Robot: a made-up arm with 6 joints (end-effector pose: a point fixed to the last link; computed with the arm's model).
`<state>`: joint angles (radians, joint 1 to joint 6).
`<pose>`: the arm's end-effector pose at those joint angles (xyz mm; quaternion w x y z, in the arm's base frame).
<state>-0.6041 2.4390 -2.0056 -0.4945 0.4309 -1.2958</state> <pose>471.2 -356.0 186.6 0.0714 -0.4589 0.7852 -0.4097</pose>
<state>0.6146 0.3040 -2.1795 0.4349 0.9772 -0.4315</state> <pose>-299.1 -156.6 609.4 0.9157 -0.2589 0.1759 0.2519</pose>
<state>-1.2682 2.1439 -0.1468 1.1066 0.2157 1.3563</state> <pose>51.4 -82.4 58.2 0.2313 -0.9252 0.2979 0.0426</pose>
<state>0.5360 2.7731 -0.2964 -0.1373 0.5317 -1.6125</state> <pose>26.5 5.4 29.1 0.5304 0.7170 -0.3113 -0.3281</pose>
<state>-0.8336 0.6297 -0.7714 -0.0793 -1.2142 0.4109</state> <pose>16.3 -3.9 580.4 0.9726 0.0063 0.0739 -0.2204</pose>
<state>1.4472 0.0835 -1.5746 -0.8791 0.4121 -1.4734</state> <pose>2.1 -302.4 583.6 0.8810 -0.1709 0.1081 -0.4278</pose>
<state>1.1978 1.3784 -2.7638 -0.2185 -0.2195 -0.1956</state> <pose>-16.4 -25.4 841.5 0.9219 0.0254 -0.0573 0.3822</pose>
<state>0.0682 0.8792 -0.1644 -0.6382 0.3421 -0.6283</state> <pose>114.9 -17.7 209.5 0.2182 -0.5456 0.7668 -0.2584</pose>
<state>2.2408 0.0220 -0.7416 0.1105 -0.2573 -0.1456</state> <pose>66.1 -77.7 507.2 0.4412 -0.2227 0.1174 0.8614</pose>
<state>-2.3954 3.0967 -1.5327 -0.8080 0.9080 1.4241</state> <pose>-267.0 -147.8 -186.1 0.4100 -0.9110 -0.0444 -0.0029</pose>
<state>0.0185 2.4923 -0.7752 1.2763 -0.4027 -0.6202</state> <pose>290.9 -42.3 -38.8 0.0907 0.3021 0.9334 -0.1709</pose>
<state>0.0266 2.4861 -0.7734 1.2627 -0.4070 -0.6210</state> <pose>292.7 -40.2 -36.9 0.0957 0.2919 0.9363 -0.1706</pose>
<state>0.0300 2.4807 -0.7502 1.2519 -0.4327 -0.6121</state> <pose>287.2 -42.1 -34.4 0.0970 0.2867 0.9356 -0.1819</pose>
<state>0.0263 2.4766 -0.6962 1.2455 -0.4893 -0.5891</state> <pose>271.7 -49.6 -30.6 0.0936 0.2882 0.9296 -0.2099</pose>
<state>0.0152 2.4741 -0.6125 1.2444 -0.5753 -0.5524</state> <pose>246.5 -61.9 -23.6 0.0860 0.2940 0.9176 -0.2532</pose>
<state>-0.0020 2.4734 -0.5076 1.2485 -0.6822 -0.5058</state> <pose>215.0 -76.6 -12.0 0.0764 0.2994 0.9003 -0.3067</pose>
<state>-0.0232 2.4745 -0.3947 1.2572 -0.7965 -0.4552</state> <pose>182.1 -90.9 4.3 0.0667 0.3007 0.8796 -0.3626</pose>
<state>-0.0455 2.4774 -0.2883 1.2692 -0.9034 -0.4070</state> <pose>152.6 -102.6 23.1 0.0578 0.2972 0.8588 -0.4132</pose>
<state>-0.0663 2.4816 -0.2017 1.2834 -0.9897 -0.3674</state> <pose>129.8 -111.0 40.7 0.0502 0.2917 0.8408 -0.4532</pose>
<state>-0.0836 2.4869 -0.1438 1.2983 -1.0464 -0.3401</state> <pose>114.6 -116.2 53.6 0.0431 0.2883 0.8273 -0.4802</pose>
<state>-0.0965 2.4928 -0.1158 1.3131 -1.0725 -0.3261</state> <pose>106.0 -119.0 60.2 0.0362 0.2896 0.8183 -0.4951</pose>
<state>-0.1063 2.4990 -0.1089 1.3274 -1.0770 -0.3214</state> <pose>101.6 -120.4 62.0 0.0293 0.2952 0.8124 -0.5020</pose>
